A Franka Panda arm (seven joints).
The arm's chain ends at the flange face. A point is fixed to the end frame.
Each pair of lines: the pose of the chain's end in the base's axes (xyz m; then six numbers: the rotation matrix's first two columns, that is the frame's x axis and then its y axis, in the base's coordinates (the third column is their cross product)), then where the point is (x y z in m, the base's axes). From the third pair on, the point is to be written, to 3 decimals.
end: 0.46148 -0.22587 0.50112 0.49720 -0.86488 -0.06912 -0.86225 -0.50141 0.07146
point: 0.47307 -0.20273 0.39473
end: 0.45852 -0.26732 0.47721 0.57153 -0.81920 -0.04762 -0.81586 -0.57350 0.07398
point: 0.46914 -0.24528 0.37049
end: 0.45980 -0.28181 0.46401 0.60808 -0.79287 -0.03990 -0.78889 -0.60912 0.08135
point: 0.469 -0.260 0.357
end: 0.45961 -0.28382 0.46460 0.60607 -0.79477 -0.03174 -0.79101 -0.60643 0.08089
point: 0.470 -0.263 0.358
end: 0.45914 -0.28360 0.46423 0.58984 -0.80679 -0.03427 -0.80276 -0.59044 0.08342
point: 0.469 -0.263 0.357
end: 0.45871 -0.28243 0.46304 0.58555 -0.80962 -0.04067 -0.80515 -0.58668 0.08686
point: 0.468 -0.262 0.356
